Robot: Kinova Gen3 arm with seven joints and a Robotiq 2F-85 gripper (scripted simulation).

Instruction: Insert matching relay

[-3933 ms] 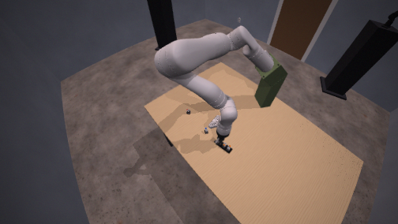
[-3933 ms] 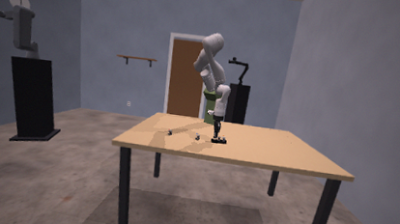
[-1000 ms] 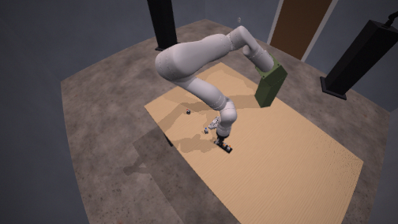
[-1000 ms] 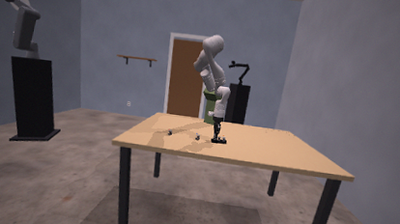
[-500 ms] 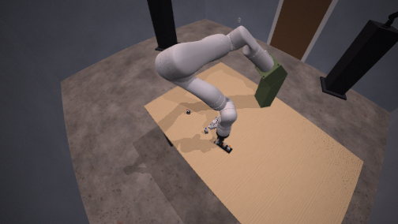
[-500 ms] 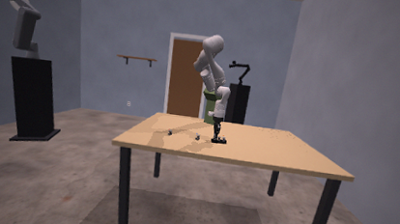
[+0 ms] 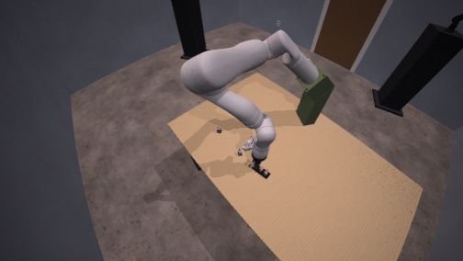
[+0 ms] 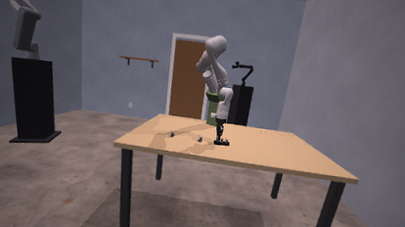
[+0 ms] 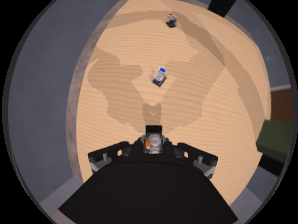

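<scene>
My hand is 10 mm short of the rack, 30 mm to the right of it and 40 mm above it.
</scene>
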